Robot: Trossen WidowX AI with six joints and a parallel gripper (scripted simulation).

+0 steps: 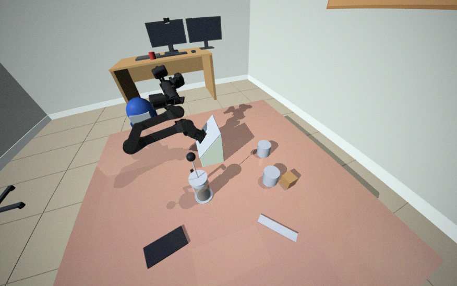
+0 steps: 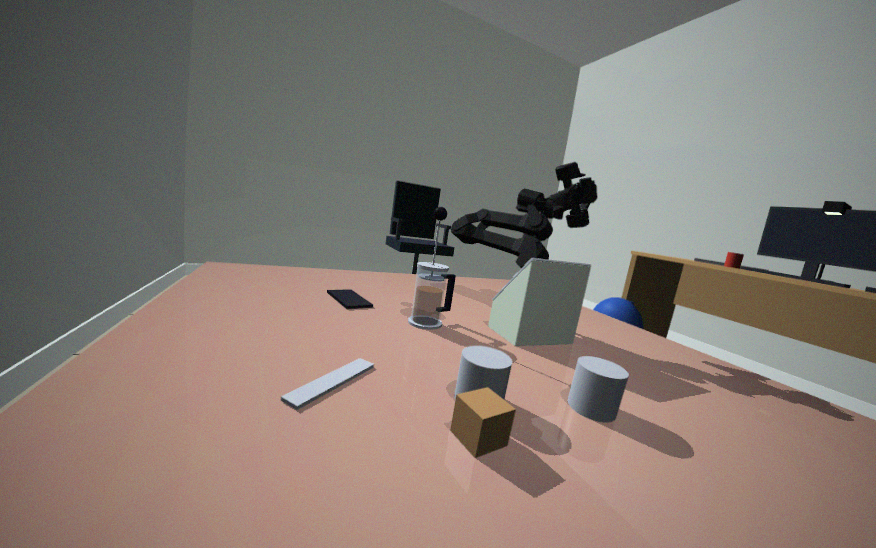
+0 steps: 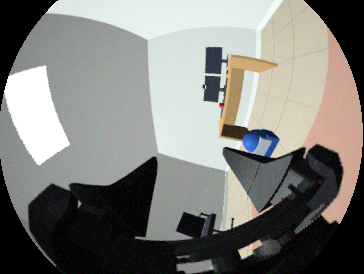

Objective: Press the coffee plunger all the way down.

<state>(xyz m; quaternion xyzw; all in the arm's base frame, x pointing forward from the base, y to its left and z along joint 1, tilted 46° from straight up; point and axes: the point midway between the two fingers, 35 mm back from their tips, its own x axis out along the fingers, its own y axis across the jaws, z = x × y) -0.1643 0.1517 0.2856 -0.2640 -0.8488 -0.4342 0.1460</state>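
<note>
Now: gripper tip 490 mm short of the coffee press and 280 mm above it.
</note>
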